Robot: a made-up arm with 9 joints. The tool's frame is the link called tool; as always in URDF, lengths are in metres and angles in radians. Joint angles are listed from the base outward.
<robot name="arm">
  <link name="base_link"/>
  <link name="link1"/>
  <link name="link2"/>
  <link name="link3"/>
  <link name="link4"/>
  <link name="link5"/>
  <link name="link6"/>
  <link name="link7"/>
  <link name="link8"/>
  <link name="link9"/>
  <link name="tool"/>
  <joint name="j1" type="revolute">
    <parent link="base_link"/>
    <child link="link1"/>
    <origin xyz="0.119 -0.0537 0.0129"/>
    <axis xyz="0 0 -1"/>
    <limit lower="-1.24" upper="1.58"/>
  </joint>
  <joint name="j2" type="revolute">
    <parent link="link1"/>
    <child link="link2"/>
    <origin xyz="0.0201 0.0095 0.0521"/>
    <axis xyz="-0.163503 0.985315 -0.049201"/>
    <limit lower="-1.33" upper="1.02"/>
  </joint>
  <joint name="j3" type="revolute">
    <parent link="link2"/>
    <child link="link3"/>
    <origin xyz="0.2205 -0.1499 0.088"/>
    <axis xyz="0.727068 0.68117 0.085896"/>
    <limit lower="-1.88" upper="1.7"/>
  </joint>
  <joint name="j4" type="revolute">
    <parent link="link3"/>
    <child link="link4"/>
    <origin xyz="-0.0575 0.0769 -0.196"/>
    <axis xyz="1 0 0"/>
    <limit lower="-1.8" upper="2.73"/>
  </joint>
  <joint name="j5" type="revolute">
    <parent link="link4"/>
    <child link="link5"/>
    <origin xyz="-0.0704 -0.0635 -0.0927"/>
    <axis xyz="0 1 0"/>
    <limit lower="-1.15" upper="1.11"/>
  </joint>
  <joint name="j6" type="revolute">
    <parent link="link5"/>
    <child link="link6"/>
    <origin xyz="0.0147 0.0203 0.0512"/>
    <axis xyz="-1 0 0"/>
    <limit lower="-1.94" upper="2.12"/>
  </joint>
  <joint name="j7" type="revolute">
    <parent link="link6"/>
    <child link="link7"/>
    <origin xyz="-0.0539 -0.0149 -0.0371"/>
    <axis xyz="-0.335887 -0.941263 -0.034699"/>
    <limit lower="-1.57" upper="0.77"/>
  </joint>
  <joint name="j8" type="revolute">
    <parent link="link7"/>
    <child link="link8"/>
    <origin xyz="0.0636 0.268 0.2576"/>
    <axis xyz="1 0 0"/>
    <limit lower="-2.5" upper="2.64"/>
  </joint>
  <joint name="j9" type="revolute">
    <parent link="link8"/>
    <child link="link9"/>
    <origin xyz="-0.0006 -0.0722 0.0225"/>
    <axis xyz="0 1 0"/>
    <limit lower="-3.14" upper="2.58"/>
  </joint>
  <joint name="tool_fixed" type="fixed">
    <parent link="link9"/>
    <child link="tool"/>
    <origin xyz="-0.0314 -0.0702 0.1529" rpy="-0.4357 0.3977 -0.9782"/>
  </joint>
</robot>
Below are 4 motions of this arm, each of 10 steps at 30 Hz.
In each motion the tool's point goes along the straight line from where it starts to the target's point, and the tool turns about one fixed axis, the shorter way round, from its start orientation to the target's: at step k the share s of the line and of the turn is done. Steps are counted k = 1, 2, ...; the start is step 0. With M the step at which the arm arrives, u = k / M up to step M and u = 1 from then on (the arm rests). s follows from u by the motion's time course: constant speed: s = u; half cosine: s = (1 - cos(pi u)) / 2; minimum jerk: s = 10 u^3 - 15 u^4 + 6 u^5.
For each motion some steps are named. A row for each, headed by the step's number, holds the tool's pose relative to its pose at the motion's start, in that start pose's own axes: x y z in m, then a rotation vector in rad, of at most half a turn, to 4 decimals.
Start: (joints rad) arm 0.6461 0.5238 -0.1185 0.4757 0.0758 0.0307 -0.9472 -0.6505 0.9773
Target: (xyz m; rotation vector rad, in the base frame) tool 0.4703 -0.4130 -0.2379 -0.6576 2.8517 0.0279
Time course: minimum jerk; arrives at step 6
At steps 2, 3, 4, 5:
2: 0.0080 0.0026 0.0086 -0.0129 0.0380 -0.0032
3: 0.0190 0.0061 0.0204 -0.0307 0.0906 -0.0076
4: 0.0300 0.0096 0.0323 -0.0485 0.1432 -0.0120
5: 0.0366 0.0117 0.0394 -0.0592 0.1748 -0.0146

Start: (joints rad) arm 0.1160 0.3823 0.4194 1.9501 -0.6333 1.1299 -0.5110 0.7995 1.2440
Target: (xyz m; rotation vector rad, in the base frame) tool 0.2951 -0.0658 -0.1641 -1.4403 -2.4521 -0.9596
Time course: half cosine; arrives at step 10
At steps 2, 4, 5, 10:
2: 0.0110 -0.0013 0.0086 0.0097 0.0475 -0.0146
4: 0.0399 -0.0047 0.0311 0.0351 0.1717 -0.0526
5: 0.0578 -0.0067 0.0450 0.0508 0.2485 -0.0762
10: 0.1156 -0.0135 0.0900 0.1017 0.4970 -0.1524

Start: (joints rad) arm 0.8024 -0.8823 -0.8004 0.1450 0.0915 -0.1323 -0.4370 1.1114 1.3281
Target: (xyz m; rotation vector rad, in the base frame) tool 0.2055 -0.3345 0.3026 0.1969 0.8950 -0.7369
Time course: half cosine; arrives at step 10
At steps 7, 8, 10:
7: -0.0180 0.0178 -0.0644 0.0555 0.0130 -0.2024
8: -0.0205 0.0203 -0.0734 0.0632 0.0149 -0.2306
10: -0.0227 0.0224 -0.0811 0.0699 0.0164 -0.2550

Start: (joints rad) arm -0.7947 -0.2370 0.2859 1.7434 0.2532 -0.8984 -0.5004 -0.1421 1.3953
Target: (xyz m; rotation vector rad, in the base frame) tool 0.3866 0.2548 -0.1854 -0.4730 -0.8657 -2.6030
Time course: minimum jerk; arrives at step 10
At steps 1, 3, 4, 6, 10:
1: 0.0004 -0.0002 -0.0005 0.0003 -0.0014 0.0029
3: 0.0077 -0.0034 -0.0092 0.0064 -0.0258 0.0550
4: 0.0150 -0.0066 -0.0178 0.0125 -0.0502 0.1071
6: 0.0323 -0.0142 -0.0383 0.0268 -0.1078 0.2303
10: 0.0474 -0.0208 -0.0561 0.0393 -0.1580 0.3375

